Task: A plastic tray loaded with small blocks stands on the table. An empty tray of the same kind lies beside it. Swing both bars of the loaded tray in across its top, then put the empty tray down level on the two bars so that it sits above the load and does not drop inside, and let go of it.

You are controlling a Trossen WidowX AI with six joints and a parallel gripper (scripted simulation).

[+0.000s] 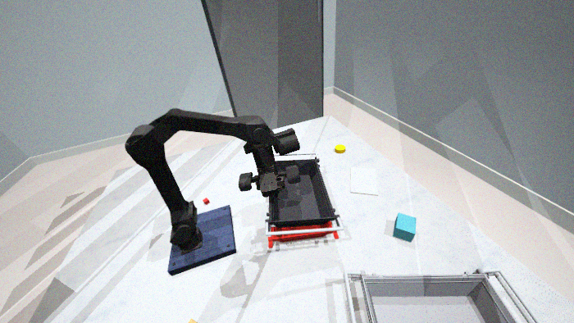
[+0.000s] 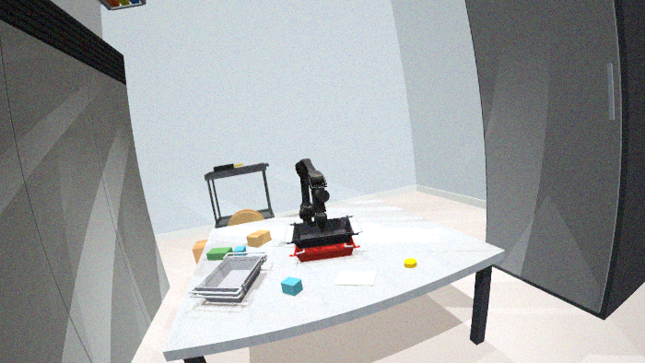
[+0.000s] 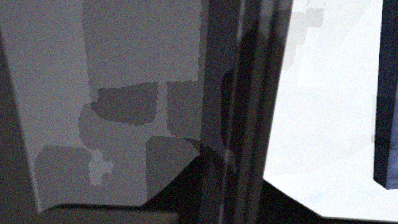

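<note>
The black tray lies 70 mm ahead of my gripper tip, 30 mm to the right of it and 20 mm above it. Round my gripper tip: yellow disc (420 mm ahead, 200 mm to the left, 80 mm below); then cream sheet (370 mm ahead, 90 mm below, 20 mm to the right).
</note>
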